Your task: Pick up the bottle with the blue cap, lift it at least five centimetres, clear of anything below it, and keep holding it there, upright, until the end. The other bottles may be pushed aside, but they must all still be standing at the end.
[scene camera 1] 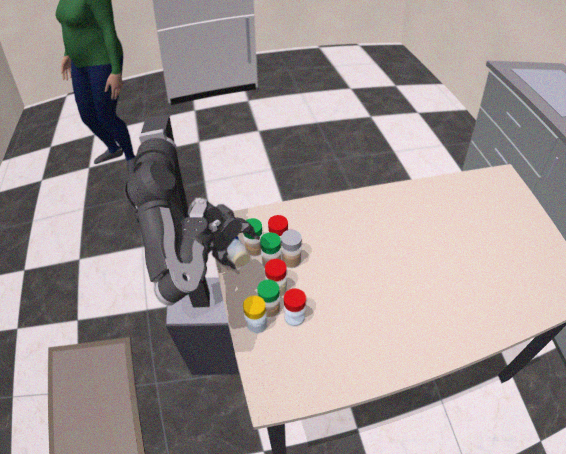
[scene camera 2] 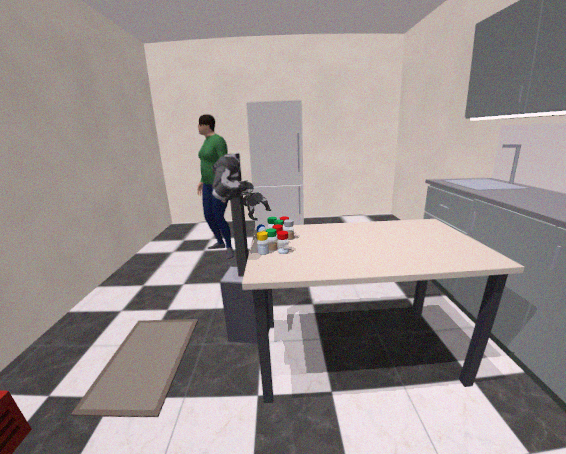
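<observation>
The blue-capped bottle (scene camera 1: 239, 254) (scene camera 2: 261, 228) is near the table's left edge. In scene camera 1 its pale lower end shows and the gripper hides its cap; part of the blue cap shows in scene camera 2. It looks tilted or lying over; I cannot tell which. My gripper (scene camera 1: 245, 250) (scene camera 2: 263, 214) is partly open and empty, with its fingers spread above the bottle. Beside it stand two green-capped bottles (scene camera 1: 253, 242) (scene camera 1: 270, 245), a grey-capped one (scene camera 1: 291, 247) and a red-capped one (scene camera 1: 278, 224).
Nearer the front stand red-capped bottles (scene camera 1: 275, 272) (scene camera 1: 294, 306), a green-capped one (scene camera 1: 269, 295) and a yellow-capped one (scene camera 1: 255, 315). The wooden table (scene camera 1: 400, 275) (scene camera 2: 380, 250) extends right. A person (scene camera 1: 92, 60) (scene camera 2: 214, 165) stands behind the arm.
</observation>
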